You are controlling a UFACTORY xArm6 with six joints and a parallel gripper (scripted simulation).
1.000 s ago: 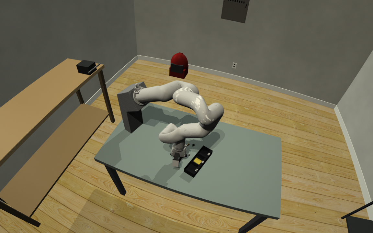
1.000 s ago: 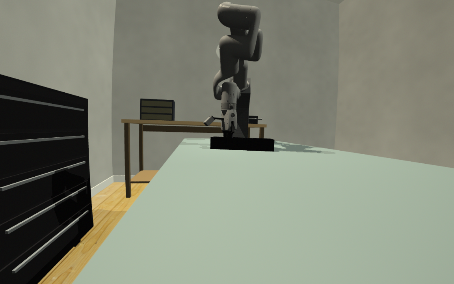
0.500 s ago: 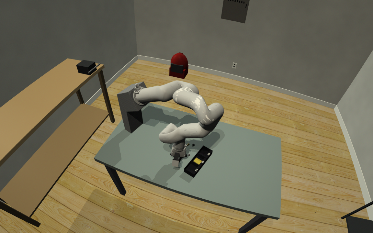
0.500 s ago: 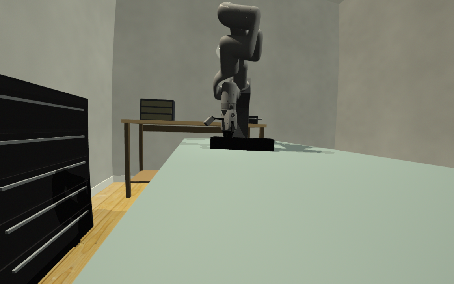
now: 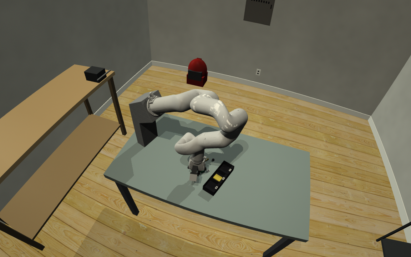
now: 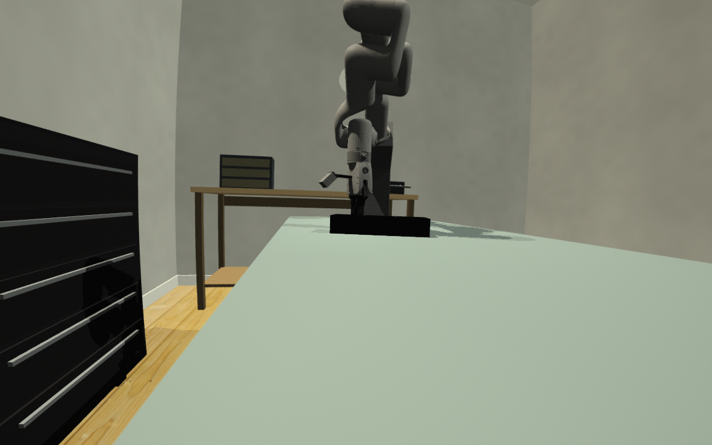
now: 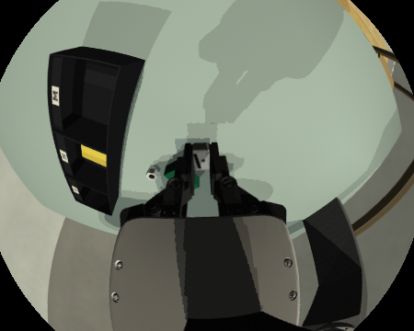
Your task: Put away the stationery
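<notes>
My gripper is now 150 mm short of the bin rack, 20 mm to the right of it and 30 mm above it. From my hand the other things lie so: small white piece 10 mm below; then green block 10 mm ahead, 70 mm to the left, 40 mm below; then white ring 70 mm ahead, 70 mm to the left, 50 mm below.
</notes>
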